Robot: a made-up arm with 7 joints. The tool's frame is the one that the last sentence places.
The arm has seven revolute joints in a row. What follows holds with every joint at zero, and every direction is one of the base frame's.
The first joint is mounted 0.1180 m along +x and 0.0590 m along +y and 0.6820 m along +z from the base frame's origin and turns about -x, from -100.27 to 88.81 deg.
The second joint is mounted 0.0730 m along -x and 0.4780 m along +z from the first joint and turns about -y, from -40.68 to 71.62 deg.
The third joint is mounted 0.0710 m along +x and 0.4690 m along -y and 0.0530 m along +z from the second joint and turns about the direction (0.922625, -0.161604, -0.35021), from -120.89 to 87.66 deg.
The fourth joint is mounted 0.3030 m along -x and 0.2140 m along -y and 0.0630 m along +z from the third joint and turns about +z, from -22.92 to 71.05 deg.
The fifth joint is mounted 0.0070 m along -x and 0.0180 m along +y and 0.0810 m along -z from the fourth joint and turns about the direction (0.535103, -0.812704, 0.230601), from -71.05 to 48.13 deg.
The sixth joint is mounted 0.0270 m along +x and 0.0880 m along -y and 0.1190 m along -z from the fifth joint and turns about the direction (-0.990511, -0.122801, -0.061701), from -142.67 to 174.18 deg.
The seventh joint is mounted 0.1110 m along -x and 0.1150 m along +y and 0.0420 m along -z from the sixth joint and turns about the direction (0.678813, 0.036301, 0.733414), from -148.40 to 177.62 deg.
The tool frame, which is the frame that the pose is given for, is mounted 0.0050 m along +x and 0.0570 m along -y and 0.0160 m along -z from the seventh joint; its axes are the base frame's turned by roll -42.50, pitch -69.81 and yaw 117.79 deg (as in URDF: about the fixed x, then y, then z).
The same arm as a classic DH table. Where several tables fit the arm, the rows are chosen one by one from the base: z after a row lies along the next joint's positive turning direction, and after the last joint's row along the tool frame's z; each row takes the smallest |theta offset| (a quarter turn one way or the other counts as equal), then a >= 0, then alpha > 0; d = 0 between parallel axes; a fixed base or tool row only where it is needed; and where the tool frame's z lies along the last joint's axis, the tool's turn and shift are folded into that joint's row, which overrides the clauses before.
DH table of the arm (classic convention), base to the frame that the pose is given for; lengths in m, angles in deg. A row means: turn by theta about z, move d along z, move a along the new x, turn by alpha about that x. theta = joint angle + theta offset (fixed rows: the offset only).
base (fixed): theta0 90; d 0.682; a 0.059; alpha -90
joint 1: theta0 -90; d -0.045; a 0.478; alpha 90
joint 2: theta0 -20.79; d 0.4612; a 0.0747; alpha 80.7
joint 3: theta0 -86.49; d -0.231; a -0.2631; alpha -110.5
joint 4: theta0 -46.7; d -0.1113; a 0.0041; alpha 76.67
joint 5: theta0 87.32; d 0.0488; a -0.1372; alpha -116.39
joint 6: theta0 72.93; d 0.0735; a 0.125; alpha 136.23
joint 7: theta0 59.95; d -0.0734; a -0.0347; alpha -91.93
tool (fixed): theta0 -36.2; d 0.0471; a 0; alpha 0
Joint limits (deg, base to tool): -100.27..88.81 -40.68..71.62 -120.89..87.66 -22.92..71.05 -71.05..48.13 -142.67..174.18 -148.4..177.62

